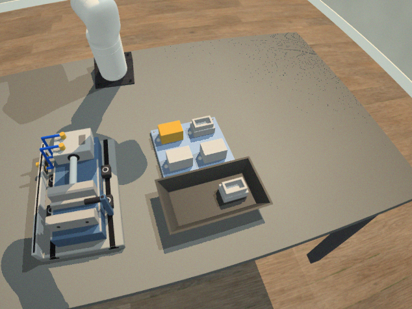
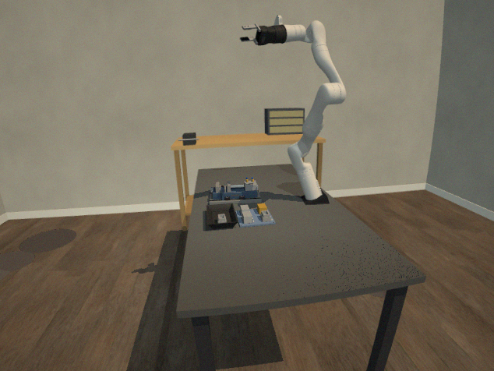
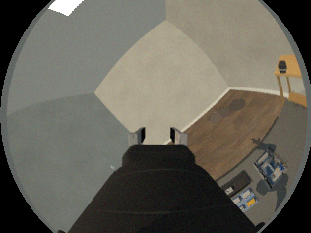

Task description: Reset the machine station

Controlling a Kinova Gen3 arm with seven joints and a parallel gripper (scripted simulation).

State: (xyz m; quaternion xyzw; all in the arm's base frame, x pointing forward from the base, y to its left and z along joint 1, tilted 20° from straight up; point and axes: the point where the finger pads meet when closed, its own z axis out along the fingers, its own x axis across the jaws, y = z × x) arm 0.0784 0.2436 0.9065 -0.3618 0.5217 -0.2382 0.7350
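Right now the yellow brass blank is 83 cm below my hand, 9 cm to the right of it and 7 cm behind it. Round my hand: plain gray blank 83 cm below, 9 cm to the right, 2 cm ahead; then vise 81 cm below, 34 cm to the right, 6 cm ahead.
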